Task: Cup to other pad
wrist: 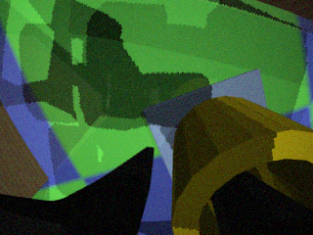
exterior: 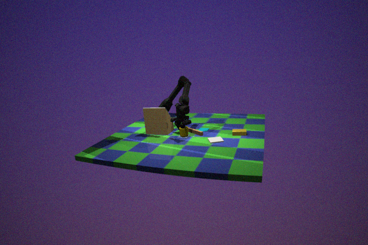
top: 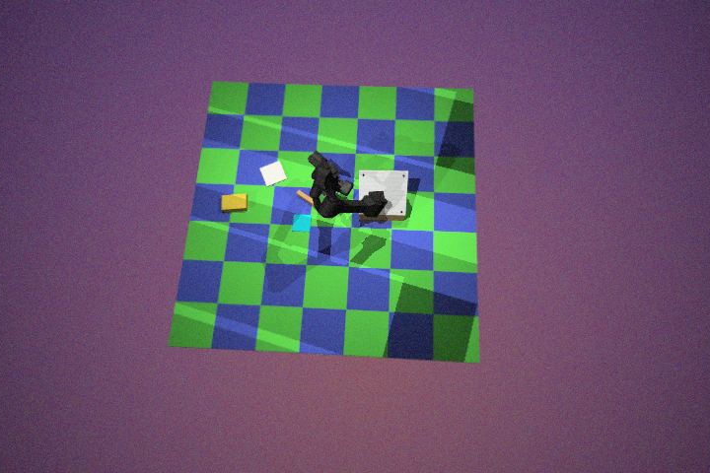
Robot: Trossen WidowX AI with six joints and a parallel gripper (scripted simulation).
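Right now my gripper tip is 2 cm short of the light blue pad, 2 cm to the left of it and 4 cm above it. The rest, counted from my gripper tip: teal pad: 15 cm ahead, 15 cm to the left, 4 cm below; then yellow cup: 2 cm ahead, 2 cm to the right; then orange-brown bar: 9 cm ahead, 7 cm to the left, 3 cm below.
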